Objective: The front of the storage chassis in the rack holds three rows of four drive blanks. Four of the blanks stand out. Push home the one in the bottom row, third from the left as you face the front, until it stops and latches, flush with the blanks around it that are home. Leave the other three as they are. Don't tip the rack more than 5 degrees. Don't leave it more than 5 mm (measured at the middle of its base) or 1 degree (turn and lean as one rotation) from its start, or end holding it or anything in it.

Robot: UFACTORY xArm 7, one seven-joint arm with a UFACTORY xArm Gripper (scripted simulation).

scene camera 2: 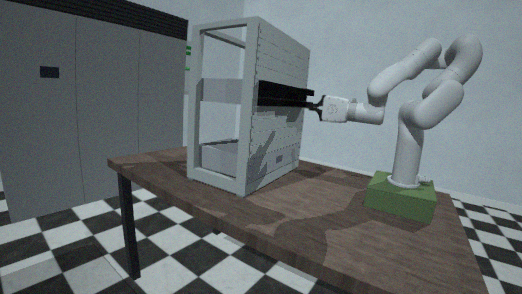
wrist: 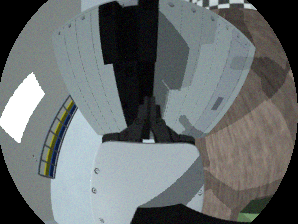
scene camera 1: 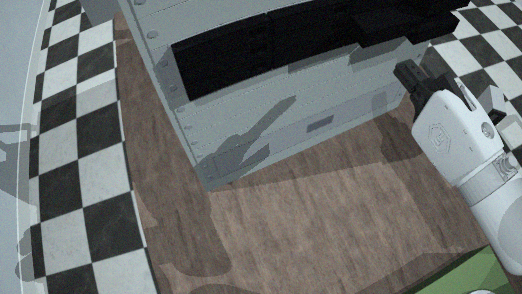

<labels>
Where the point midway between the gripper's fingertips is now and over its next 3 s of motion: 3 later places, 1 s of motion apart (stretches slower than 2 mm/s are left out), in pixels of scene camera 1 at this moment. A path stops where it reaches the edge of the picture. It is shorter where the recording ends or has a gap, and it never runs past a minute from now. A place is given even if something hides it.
My gripper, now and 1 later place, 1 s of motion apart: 401,64; 421,86
</labels>
